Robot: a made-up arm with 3 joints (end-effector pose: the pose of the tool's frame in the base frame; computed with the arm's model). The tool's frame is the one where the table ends.
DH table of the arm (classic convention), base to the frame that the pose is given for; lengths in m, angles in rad. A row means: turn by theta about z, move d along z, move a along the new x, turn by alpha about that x. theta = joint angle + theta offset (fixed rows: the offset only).
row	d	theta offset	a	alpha
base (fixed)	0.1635	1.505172	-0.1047	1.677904
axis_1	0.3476	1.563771	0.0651	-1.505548
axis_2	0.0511	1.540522	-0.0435	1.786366
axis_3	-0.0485	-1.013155	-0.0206	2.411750
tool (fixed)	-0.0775	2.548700	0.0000	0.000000
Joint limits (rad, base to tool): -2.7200..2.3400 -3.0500..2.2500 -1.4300..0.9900
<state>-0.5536 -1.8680 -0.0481</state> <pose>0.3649 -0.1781 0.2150 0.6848 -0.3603 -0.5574 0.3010</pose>
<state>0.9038 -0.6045 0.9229</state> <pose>0.3925 -0.2278 0.0726 -0.6949 -0.2027 0.1251 0.6785</pose>
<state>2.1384 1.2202 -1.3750</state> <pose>0.3253 -0.1633 0.0728 0.2453 0.8824 0.1596 0.3685</pose>
Working (the frame after each row of the table, in the pose's form):
after base (fixed): -0.0069 -0.1045 0.1635 0.5430 0.5085 0.4568 0.4878
after axis_1: 0.3307 -0.1819 0.0919 -0.6393 0.7176 0.2031 0.1874
after axis_2: 0.3427 -0.1904 0.0264 -0.2382 -0.6520 0.4554 0.5574
after axis_3: 0.3817 -0.1555 0.0202 -0.7723 0.4923 -0.3058 0.2602

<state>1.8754 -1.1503 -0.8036</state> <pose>0.3349 -0.1871 0.0490 -0.6862 0.2159 0.4085 0.5618</pose>
Working (the frame after each row of the table, in the pose's form):
after base (fixed): -0.0069 -0.1045 0.1635 0.5430 0.5085 0.4568 0.4878
after axis_1: 0.3319 -0.1891 0.1074 -0.6665 0.7304 0.1161 0.0937
after axis_2: 0.3512 -0.1372 0.0695 -0.2671 0.6331 -0.5762 0.4426
after axis_3: 0.3102 -0.1136 0.0463 -0.4069 -0.5932 -0.4180 0.5548

